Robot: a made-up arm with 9 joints.
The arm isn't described. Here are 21 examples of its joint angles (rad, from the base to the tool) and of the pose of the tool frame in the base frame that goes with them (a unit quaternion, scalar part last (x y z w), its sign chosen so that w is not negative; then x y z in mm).
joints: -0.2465 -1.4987 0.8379 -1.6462 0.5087 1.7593 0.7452 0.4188 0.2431
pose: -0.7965 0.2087 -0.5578 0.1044 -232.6 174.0 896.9
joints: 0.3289 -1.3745 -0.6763 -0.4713 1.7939 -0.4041 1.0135 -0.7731 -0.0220
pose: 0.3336 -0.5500 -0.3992 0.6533 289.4 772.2 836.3
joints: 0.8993 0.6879 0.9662 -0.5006 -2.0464 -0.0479 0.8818 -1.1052 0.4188
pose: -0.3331 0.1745 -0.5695 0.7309 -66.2 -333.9 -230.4
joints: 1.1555 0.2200 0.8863 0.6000 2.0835 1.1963 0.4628 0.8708 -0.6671
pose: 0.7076 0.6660 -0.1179 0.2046 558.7 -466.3 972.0
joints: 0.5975 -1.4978 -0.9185 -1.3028 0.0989 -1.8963 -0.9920 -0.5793 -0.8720
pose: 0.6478 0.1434 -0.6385 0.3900 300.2 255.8 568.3
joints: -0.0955 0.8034 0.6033 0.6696 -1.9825 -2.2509 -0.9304 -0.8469 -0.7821
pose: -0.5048 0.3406 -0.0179 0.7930 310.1 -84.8 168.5
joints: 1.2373 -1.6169 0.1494 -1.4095 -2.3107 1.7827 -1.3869 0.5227 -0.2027
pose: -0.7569 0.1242 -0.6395 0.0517 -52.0 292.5 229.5
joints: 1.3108 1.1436 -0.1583 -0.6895 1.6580 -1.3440 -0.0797 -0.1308 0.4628
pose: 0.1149 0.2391 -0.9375 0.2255 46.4 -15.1 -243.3
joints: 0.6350 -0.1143 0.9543 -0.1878 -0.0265 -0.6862 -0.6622 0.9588 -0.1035
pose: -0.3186 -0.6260 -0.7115 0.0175 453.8 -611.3 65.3
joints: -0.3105 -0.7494 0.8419 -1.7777 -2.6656 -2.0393 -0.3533 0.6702 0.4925
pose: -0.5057 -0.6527 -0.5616 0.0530 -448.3 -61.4 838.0
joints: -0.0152 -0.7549 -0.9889 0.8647 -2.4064 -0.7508 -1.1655 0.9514 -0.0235
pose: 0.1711 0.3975 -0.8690 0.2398 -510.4 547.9 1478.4
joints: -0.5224 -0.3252 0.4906 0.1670 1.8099 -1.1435 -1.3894 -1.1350 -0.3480
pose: -0.7797 -0.4298 0.4130 0.1917 986.3 -442.3 915.6
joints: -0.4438 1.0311 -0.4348 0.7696 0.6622 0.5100 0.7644 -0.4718 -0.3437
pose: -0.3895 0.4003 -0.8270 0.0639 779.3 186.8 474.6
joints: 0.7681 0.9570 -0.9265 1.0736 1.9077 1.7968 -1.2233 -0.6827 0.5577
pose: 0.3929 -0.8964 0.1951 0.0631 569.3 527.8 1194.6
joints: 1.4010 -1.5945 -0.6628 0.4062 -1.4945 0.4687 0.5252 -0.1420 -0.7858
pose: -0.4638 -0.1535 -0.7595 0.4295 -521.8 237.0 -203.9
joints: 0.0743 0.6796 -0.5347 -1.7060 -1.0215 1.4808 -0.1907 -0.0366 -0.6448
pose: 0.7766 0.2194 -0.5798 0.1119 -0.4 178.8 1217.3
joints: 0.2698 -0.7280 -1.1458 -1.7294 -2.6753 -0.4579 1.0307 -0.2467 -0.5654
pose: -0.1366 -0.4768 0.6742 0.5472 49.8 -163.4 -19.2
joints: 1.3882 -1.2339 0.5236 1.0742 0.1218 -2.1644 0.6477 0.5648 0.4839
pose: 0.2456 0.0076 0.7282 0.6399 -98.4 1097.7 398.9
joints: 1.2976 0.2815 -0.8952 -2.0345 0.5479 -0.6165 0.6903 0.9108 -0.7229
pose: -0.8657 0.1697 -0.2491 0.3998 -745.7 160.7 718.4
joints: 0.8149 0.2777 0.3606 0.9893 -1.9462 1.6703 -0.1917 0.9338 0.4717
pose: 0.0917 -0.6292 0.7682 0.0741 896.5 651.9 871.0
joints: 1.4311 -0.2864 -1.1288 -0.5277 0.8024 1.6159 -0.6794 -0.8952 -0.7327
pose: -0.3966 0.9116 0.0986 0.0438 -19.5 593.5 422.9
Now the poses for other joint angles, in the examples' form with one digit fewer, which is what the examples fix.
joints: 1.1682 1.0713 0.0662 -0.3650 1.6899 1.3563 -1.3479 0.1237 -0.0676
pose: -0.379 -0.593 0.180 0.687 448 -420 255
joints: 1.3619 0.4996 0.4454 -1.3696 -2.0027 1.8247 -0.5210 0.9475 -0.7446
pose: -0.027 -0.874 0.185 0.449 338 -319 118
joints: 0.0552 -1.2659 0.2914 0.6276 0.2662 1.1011 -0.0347 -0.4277 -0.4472
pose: -0.147 -0.049 0.891 0.427 184 -195 1173
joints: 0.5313 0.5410 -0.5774 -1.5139 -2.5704 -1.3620 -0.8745 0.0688 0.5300
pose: 0.249 0.966 0.049 0.053 -406 161 885
